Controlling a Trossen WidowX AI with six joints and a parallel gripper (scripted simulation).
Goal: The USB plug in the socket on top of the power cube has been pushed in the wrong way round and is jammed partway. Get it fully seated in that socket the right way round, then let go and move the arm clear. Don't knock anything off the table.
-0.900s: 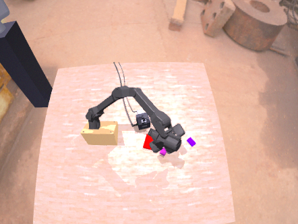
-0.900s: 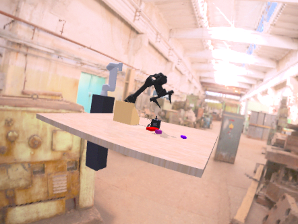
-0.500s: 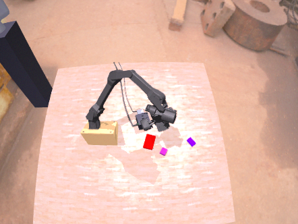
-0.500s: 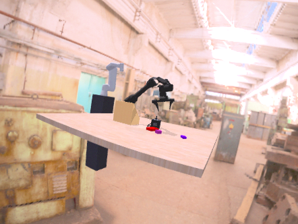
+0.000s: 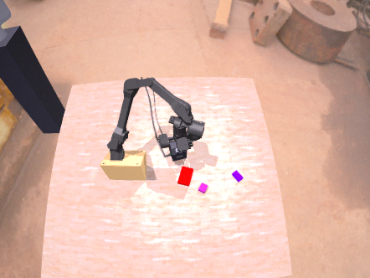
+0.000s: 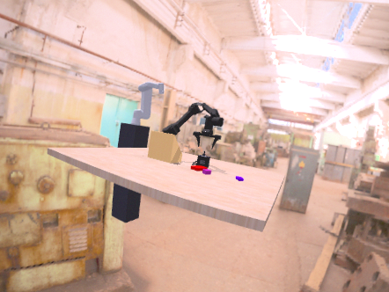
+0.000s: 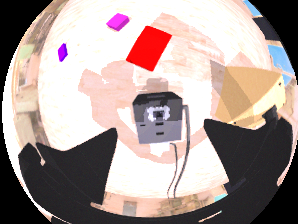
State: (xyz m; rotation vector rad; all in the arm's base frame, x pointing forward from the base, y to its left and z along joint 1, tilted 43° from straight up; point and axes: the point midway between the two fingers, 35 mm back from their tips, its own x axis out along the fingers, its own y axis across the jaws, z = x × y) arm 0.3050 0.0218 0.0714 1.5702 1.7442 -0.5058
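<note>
My gripper tip is 40 mm above the USB plug. Round my gripper tip: flat red block 30 mm ahead, 110 mm to the right, 120 mm below; then magenta block 120 mm ahead, 180 mm to the right, 120 mm below; then USB socket 10 mm to the left, 70 mm below.
</note>
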